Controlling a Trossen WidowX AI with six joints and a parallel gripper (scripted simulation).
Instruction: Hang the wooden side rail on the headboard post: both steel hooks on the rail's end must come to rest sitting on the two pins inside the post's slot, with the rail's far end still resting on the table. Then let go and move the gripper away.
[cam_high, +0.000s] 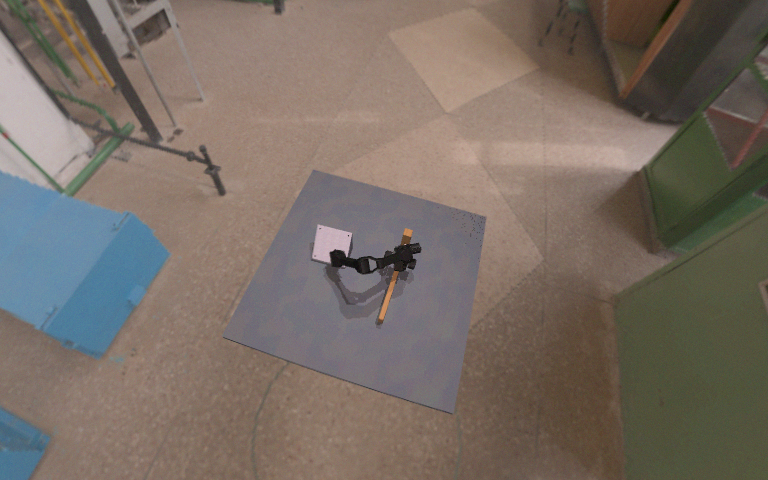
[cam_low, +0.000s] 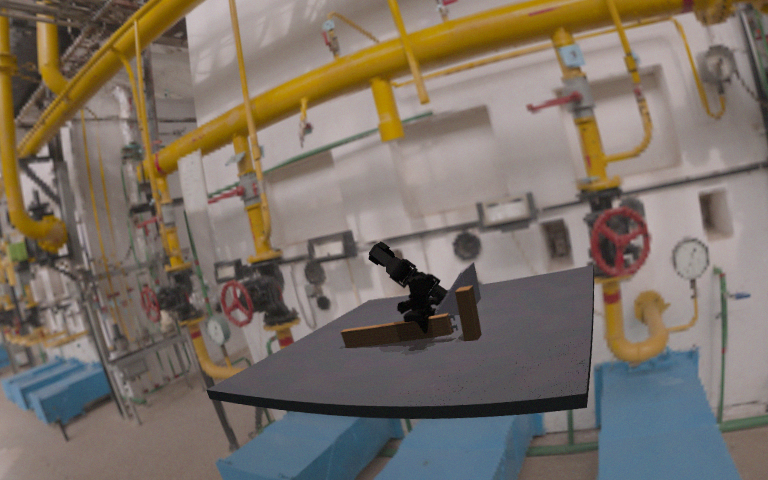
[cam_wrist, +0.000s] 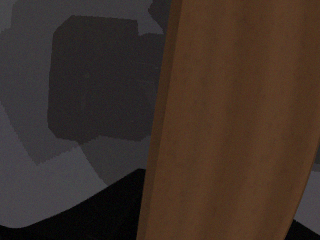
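The headboard post is 2 cm ahead of my gripper tip, 16 cm to the left of it and 4 cm above it.
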